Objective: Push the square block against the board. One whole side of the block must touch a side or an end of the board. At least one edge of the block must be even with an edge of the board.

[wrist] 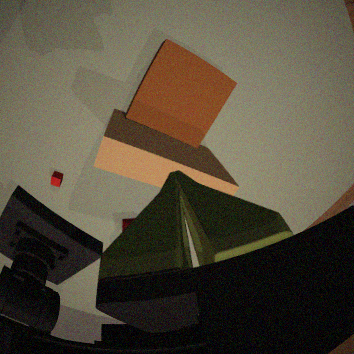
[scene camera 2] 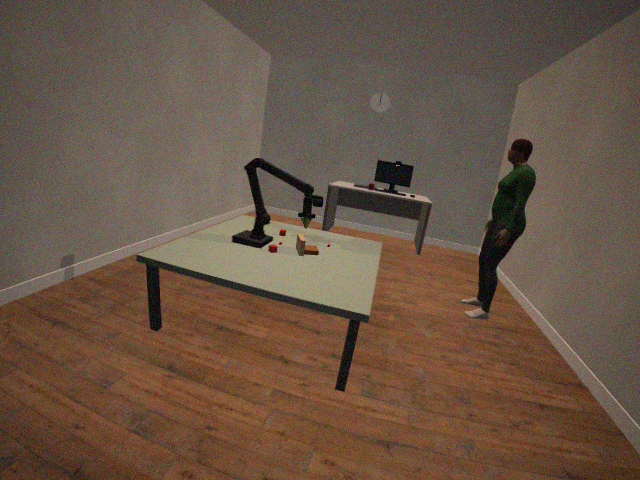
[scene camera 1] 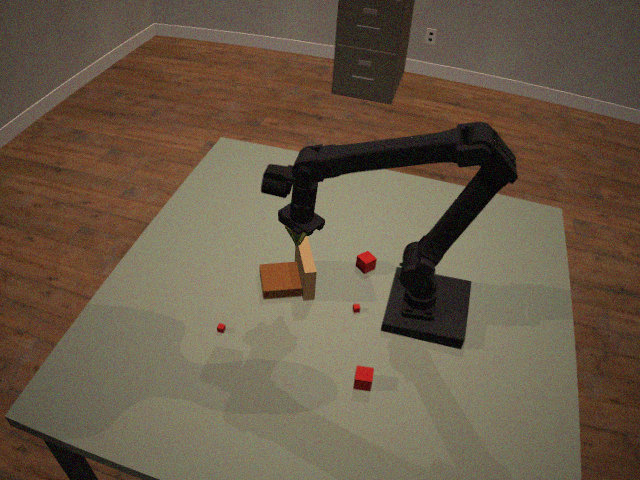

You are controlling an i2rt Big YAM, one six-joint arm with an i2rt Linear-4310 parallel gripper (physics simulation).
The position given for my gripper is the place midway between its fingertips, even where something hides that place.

Note:
My gripper (scene camera 1: 298, 244) is shut, with nothing in its grasp. Also in view: a tan board (scene camera 1: 303, 256). A square block (scene camera 1: 279, 280) rests on the table.
The square block also shows in the wrist view (wrist: 180, 94). The tan board shows as well in the wrist view (wrist: 128, 148). My gripper also shows in the wrist view (wrist: 176, 179).

